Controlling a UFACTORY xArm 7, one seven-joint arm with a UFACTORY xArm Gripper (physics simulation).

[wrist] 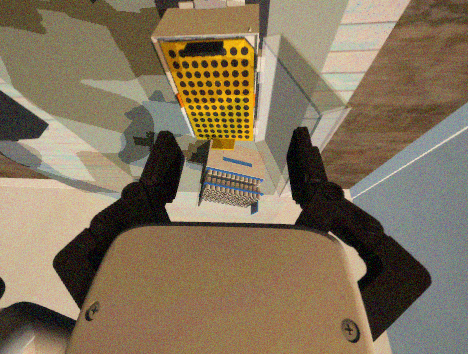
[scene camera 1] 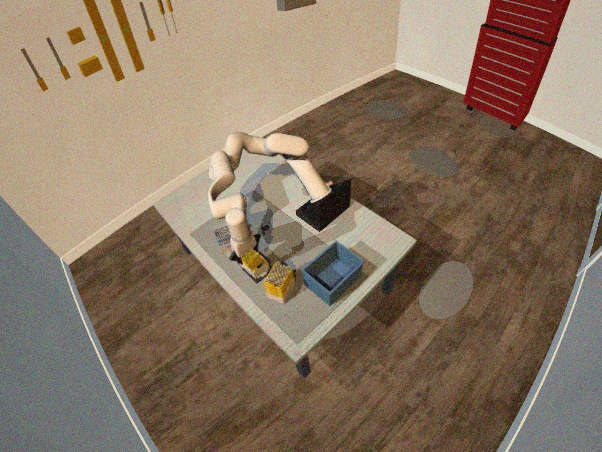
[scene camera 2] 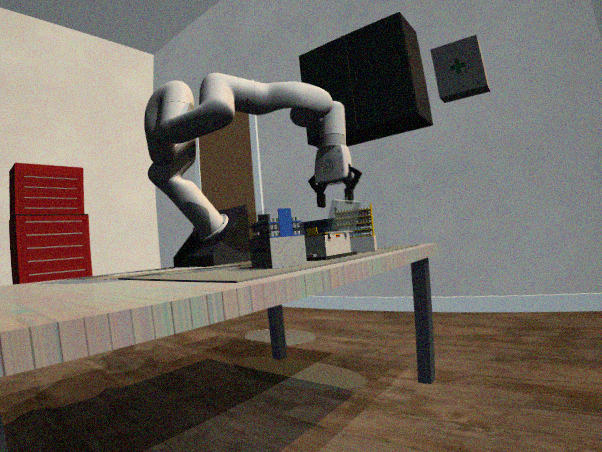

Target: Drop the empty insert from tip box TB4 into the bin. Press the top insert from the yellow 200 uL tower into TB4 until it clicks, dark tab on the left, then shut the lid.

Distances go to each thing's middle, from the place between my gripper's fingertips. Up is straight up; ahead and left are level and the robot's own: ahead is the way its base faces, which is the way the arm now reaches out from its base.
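Labels:
The blue-trimmed tip tower (wrist: 232, 182) stands 220 mm to the right of my hand, 50 mm behind it and 80 mm below it. As for the yellow insert (wrist: 215, 78), I find it 70 mm below my hand, 30 mm behind it and 30 mm to the right of it. The clear lid (scene camera 2: 343, 214) is 40 mm ahead of my hand, and it is also 30 mm to the right of my hand and 30 mm below it.

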